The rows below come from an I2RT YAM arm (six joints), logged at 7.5 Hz.
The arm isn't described. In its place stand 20 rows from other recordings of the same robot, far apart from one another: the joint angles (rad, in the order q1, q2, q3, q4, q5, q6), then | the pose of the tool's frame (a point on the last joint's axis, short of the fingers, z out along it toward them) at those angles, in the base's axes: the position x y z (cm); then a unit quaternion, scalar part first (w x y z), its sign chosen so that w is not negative.
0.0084 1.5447 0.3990 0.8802 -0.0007 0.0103 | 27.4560 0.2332 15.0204 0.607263 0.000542 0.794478 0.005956
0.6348 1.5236 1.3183 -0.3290 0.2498 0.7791 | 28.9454 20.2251 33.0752 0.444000 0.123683 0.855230 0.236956
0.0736 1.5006 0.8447 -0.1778 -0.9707 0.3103 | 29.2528 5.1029 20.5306 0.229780 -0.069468 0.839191 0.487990
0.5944 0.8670 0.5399 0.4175 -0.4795 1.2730 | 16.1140 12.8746 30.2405 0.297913 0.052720 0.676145 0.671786
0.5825 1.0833 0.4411 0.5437 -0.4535 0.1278 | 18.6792 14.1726 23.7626 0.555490 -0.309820 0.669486 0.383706
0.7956 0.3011 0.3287 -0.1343 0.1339 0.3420 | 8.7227 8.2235 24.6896 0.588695 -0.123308 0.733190 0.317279
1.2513 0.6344 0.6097 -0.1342 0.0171 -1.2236 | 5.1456 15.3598 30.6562 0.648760 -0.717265 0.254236 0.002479
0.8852 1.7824 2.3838 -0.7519 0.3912 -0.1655 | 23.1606 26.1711 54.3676 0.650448 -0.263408 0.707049 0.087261
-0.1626 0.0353 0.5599 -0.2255 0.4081 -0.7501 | 3.7287 -2.0434 32.8895 0.654221 -0.012330 0.603835 -0.455221
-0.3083 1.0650 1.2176 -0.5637 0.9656 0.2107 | 19.2665 -9.2081 40.3325 0.465749 0.435971 0.650850 -0.411585
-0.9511 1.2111 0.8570 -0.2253 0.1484 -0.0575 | 15.1984 -22.2089 27.2137 0.383780 0.410829 0.775869 -0.286289
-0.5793 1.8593 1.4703 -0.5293 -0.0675 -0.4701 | 34.5309 -22.3021 24.2168 0.293231 0.040866 0.945891 -0.132796
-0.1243 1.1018 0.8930 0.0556 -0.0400 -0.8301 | 25.9239 -3.0955 34.0186 0.585061 -0.274539 0.707720 -0.285419
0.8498 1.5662 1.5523 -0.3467 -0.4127 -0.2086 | 22.9794 28.3107 39.6471 0.475302 -0.507005 0.636044 0.335384
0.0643 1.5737 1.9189 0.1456 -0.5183 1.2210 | 32.1745 3.8390 56.6318 0.584717 0.087614 0.536293 0.602345
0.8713 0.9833 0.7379 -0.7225 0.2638 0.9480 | 12.7727 13.7381 24.2656 0.279846 0.075313 0.944420 0.155194
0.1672 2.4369 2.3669 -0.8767 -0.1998 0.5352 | 52.4732 9.5728 23.8873 0.254178 0.143157 0.936579 0.194216
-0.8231 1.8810 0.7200 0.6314 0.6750 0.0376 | 21.5606 -26.5226 11.2668 0.323659 0.491189 0.675230 -0.445020
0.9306 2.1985 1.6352 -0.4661 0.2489 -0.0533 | 28.7875 37.1807 15.4097 0.291016 -0.422368 0.858426 0.004408
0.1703 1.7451 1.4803 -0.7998 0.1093 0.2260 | 36.6275 5.9047 27.1620 0.255549 0.040591 0.965940 -0.002628
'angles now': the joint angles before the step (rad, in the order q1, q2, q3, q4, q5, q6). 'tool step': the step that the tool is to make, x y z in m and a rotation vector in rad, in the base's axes. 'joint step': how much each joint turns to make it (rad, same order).
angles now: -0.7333, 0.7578, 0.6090, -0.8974, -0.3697, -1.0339
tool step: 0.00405, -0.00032, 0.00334, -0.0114, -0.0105, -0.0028
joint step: 0.0215, 0.0076, 0.0107, 0.0199, 0.0138, 0.0214
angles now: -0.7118, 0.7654, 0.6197, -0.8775, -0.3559, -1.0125
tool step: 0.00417, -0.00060, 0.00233, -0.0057, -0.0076, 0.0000
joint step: 0.0184, 0.0123, 0.0092, 0.0184, 0.0092, 0.0169
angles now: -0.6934, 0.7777, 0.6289, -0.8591, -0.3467, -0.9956
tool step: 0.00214, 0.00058, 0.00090, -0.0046, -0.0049, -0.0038
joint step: 0.0153, 0.0015, 0.0016, 0.0123, 0.0107, 0.0168
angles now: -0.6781, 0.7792, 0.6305, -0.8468, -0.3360, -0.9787
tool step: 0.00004, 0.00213, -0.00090, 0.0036, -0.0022, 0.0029
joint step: 0.0124, -0.0076, -0.0061, 0.0016, 0.0017, 0.0108
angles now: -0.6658, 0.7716, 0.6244, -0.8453, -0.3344, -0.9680
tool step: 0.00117, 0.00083, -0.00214, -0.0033, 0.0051, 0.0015
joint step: 0.0123, 0.0015, -0.0077, 0.0093, 0.0107, 0.0062
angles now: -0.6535, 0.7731, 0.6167, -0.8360, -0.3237, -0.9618
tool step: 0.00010, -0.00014, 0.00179, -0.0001, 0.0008, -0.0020
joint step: 0.0000, 0.0016, 0.0076, -0.0061, 0.0016, 0.0015
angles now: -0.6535, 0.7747, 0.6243, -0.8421, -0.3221, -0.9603
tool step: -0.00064, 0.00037, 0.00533, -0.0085, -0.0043, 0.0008
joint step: 0.0001, -0.0046, 0.0184, -0.0154, 0.0030, -0.0031
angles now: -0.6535, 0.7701, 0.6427, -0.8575, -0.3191, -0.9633
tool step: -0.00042, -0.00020, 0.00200, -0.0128, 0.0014, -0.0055
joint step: 0.0000, -0.0031, 0.0062, -0.0031, 0.0122, -0.0016
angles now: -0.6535, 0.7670, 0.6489, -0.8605, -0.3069, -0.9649
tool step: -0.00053, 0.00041, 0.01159, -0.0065, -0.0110, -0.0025
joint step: 0.0001, -0.0015, 0.0428, -0.0307, 0.0002, 0.0031
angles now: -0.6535, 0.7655, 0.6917, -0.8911, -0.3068, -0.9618
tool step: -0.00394, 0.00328, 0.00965, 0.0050, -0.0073, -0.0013
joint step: 0.0000, -0.0169, 0.0338, -0.0460, -0.0062, 0.0062
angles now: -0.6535, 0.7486, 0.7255, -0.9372, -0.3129, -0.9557
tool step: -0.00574, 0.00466, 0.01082, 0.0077, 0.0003, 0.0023
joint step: 0.0000, -0.0184, 0.0414, -0.0642, -0.0062, 0.0016
